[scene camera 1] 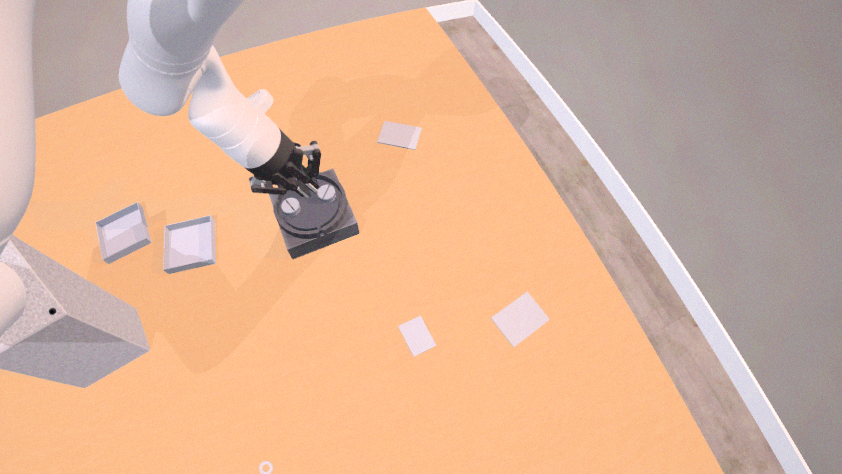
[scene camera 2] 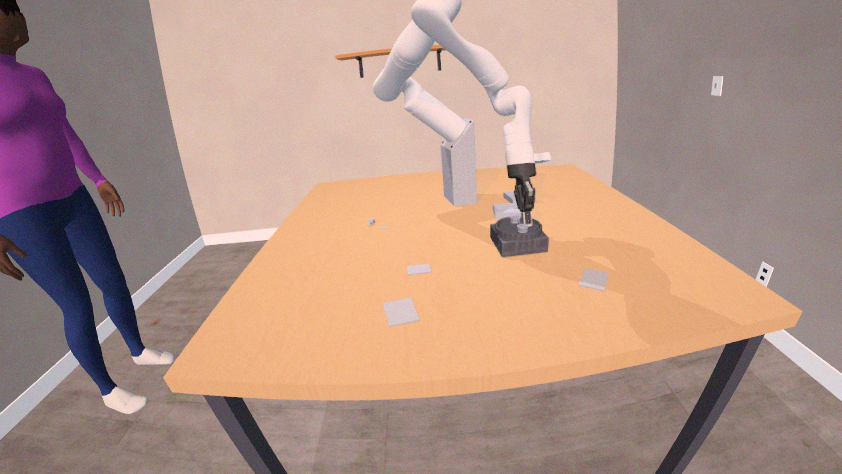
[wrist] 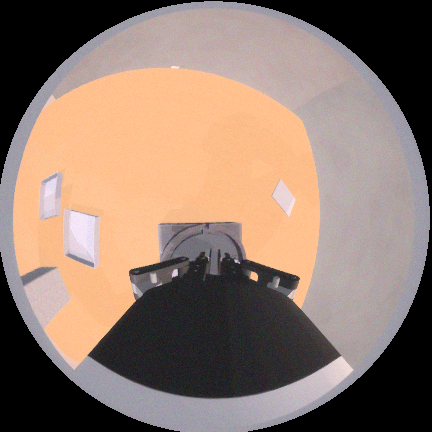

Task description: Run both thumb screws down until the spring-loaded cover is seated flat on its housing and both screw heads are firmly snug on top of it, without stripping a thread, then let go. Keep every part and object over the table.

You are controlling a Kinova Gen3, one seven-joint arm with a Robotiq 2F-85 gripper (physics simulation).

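Where they show: gripper, fingertip midpoint: (scene camera 1: 312,190) (scene camera 2: 527,226) (wrist: 214,255); arm's base, origin of the base link: (scene camera 2: 457,131).
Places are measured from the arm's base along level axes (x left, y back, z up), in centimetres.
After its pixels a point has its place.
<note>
The dark square housing (scene camera 1: 324,244) @(x -3.4, y -40.3, z -24.1 cm) (scene camera 2: 521,246) @(x 0.5, y -47.4, z -22.5 cm) (wrist: 169,232) @(x 8.4, y -37.6, z -21.0 cm) stands on the table. Its round dark cover (scene camera 1: 316,219) @(x -0.9, y -40.9, z -19.8 cm) (wrist: 194,244) @(x 6.4, y -40.5, z -19.9 cm) lies inside a raised ring. One pale slotted screw head (scene camera 1: 289,205) @(x 3.1, y -38.1, z -18.4 cm) is at the left of the cover in scene camera 1; the other screw head (scene camera 1: 325,192) @(x 2.1, y -44.4, z -18.4 cm) (scene camera 2: 522,227) @(x 1.7, y -45.3, z -18.4 cm) is at the right. Both heads stand up above the cover. Whether the cover is flat cannot be told. My gripper (scene camera 1: 311,191) @(x 4.5, y -42.8, z -19.5 cm) (scene camera 2: 526,221) @(x 4.5, y -42.8, z -19.5 cm) (wrist: 214,255) @(x 4.5, y -42.8, z -19.5 cm) is shut with nothing between its fingertips. It points down at the cover, close beside the right screw head; contact cannot be told.
Two shallow trays (scene camera 1: 110,257) @(x 15.3, y -5.0, z -23.4 cm) (scene camera 1: 189,269) @(x 5.7, y -17.4, z -24.9 cm) lie left of the housing in scene camera 1. Flat pale plates (scene camera 1: 399,135) @(x 10.9, y -64.5, z -24.7 cm) (scene camera 1: 417,336) @(x -25.3, y -45.1, z -24.7 cm) (scene camera 1: 520,318) @(x -32.1, y -60.7, z -24.7 cm) lie around it. A small ring (scene camera 2: 383,227) @(x -30.2, y -16.6, z -24.8 cm) and a small grey piece (scene camera 2: 371,221) @(x -33.3, y -12.1, z -23.6 cm) lie farther off. The arm's base (scene camera 2: 459,170) @(x -1.9, y -6.3, z -12.4 cm) stands behind.
</note>
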